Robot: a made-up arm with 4 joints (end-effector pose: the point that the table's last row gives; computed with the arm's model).
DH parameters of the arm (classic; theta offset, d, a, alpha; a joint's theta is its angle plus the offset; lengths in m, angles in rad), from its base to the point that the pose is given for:
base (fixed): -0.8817 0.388 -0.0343 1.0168
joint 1: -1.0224 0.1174 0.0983 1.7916
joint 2: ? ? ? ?
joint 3: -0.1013 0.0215 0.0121 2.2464
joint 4: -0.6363 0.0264 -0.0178 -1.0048
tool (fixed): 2.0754 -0.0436 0 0
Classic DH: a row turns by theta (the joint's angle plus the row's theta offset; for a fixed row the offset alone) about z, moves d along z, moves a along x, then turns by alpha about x.
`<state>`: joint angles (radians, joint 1 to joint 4).
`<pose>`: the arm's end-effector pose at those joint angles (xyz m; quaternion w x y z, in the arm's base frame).
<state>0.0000 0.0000 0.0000 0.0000</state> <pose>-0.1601 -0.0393 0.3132 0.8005 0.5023 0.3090 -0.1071</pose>
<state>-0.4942 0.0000 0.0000 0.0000</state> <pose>-0.1860 0.0208 0.3426 0.6409 0.6411 0.3581 -0.2236</pose>
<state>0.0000 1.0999 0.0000 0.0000</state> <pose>-0.1655 -0.0448 0.3130 0.7118 0.2359 0.3337 -0.5712</pose>
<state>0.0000 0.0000 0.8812 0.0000</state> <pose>-0.1507 -0.0518 0.3287 0.5244 0.8142 0.1890 -0.1623</pose>
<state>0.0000 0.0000 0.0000 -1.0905</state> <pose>-0.1213 -0.0564 0.3136 0.5276 0.6276 0.1935 -0.5389</pose>
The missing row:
joint 2: 0.4298 0.0992 0.0233 1.7972
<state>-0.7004 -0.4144 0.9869 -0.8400</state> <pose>-0.1645 0.0066 0.3418 0.1741 -0.8700 -0.2476 0.3891</pose>
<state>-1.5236 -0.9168 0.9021 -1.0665</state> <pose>-0.1445 0.0744 0.4141 0.5670 -0.7708 -0.1553 0.2453</pose>
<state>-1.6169 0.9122 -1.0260 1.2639</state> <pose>-0.1878 0.0650 0.5041 0.1724 0.5061 0.7530 0.3836</pose>
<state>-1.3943 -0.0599 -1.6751 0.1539</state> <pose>-0.2047 0.1084 0.4378 0.6999 0.2830 0.6530 0.0601</pose>
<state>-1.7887 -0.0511 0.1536 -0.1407</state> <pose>-0.1327 0.0970 0.4837 0.0314 -0.8012 -0.3203 0.5045</pose>
